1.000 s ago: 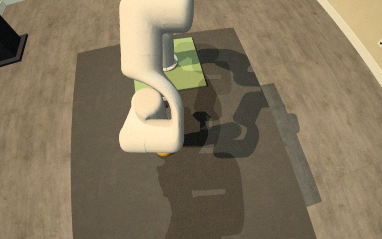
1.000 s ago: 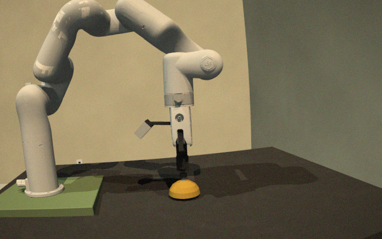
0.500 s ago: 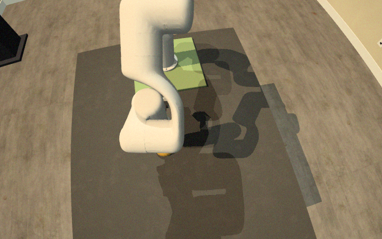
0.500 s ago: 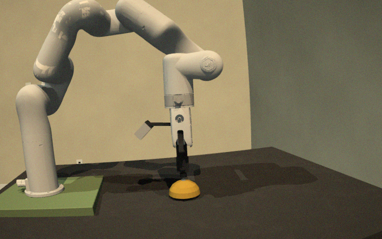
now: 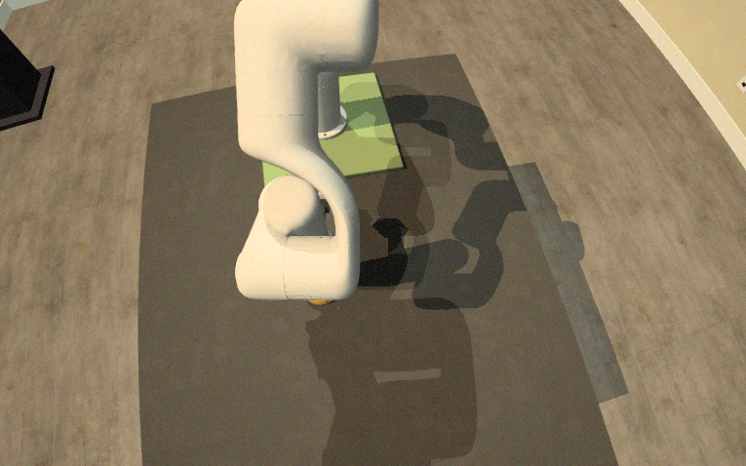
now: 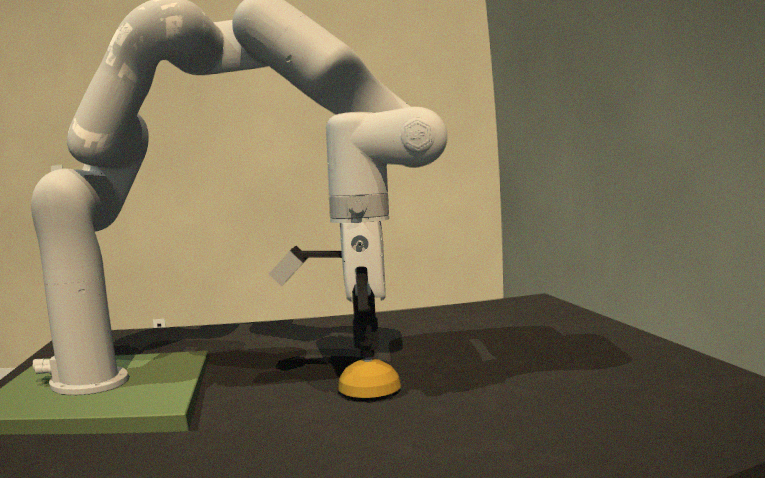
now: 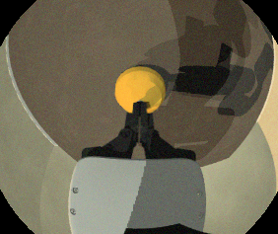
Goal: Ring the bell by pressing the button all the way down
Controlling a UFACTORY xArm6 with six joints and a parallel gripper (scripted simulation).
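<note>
My hand is 3 cm above the dark button. From my hand the other things lie so: bell 4 cm below.
</note>
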